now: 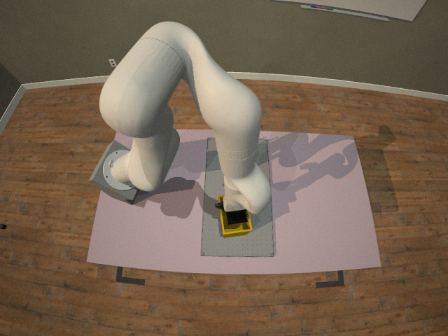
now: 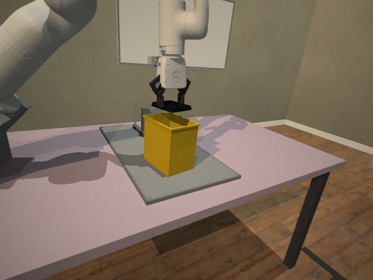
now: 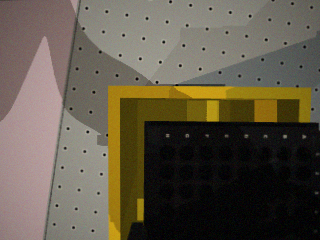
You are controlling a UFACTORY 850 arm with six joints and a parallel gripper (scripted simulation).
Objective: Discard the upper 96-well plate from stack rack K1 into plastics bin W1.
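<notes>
Now: the yellow plastics bin W1 1 cm to the right of my hand and 15 cm below it. The rest, counted from my hand: light plate 36 cm to the left, 21 cm below; black 96-well plate 1 cm below.
</notes>
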